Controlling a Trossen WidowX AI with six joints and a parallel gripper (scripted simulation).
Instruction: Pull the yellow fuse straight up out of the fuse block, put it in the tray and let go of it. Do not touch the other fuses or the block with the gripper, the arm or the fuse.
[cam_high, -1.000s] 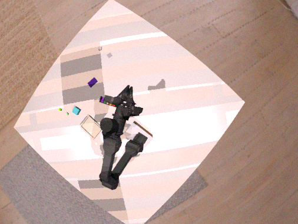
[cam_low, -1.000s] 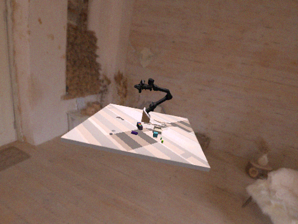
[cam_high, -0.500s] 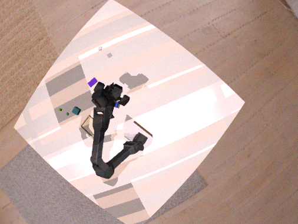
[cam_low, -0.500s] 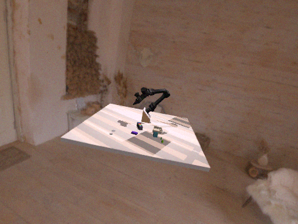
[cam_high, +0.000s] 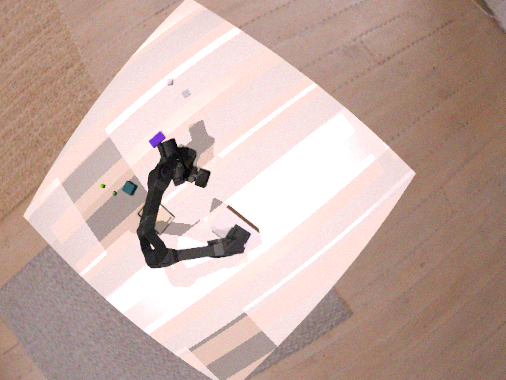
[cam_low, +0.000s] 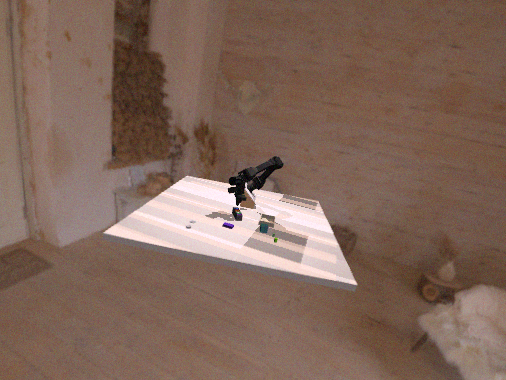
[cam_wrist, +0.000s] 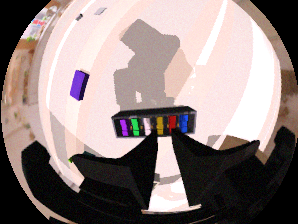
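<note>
Now: the beige tray 22 cm to the left of my gripper tip, 7 cm below it and 4 cm ahead of it. The rest, counted from my gripper tip: purple block (19 cm ahead, 7 cm below, 4 cm to the right); then teal cube (19 cm to the left, 19 cm ahead, 6 cm below).
</note>
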